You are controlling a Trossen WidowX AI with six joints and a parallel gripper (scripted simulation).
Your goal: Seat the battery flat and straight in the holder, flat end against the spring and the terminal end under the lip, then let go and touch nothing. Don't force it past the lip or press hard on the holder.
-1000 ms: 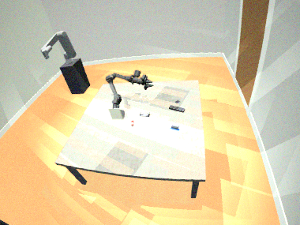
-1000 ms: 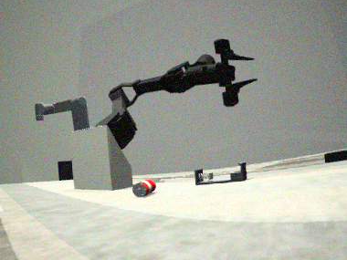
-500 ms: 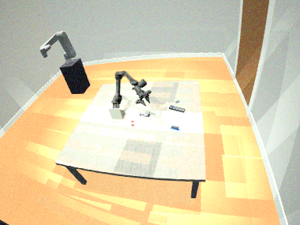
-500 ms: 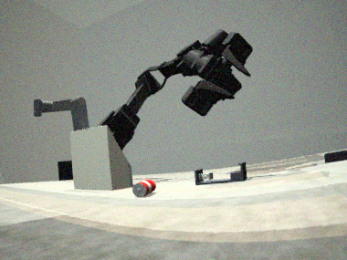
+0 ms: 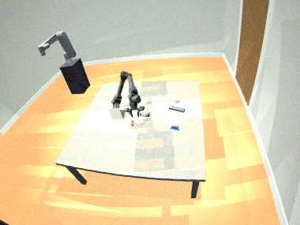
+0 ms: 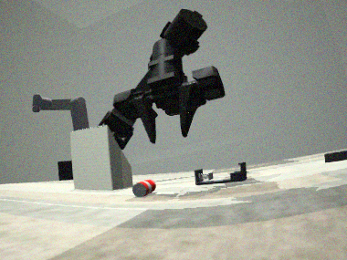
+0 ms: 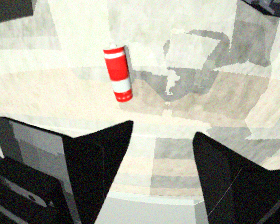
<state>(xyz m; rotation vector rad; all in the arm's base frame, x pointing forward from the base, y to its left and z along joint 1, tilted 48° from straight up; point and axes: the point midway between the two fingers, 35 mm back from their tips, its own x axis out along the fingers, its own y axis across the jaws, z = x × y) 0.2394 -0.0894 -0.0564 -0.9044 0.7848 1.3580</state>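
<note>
My gripper tip is now 70 mm above the battery and 50 mm past it.
</note>
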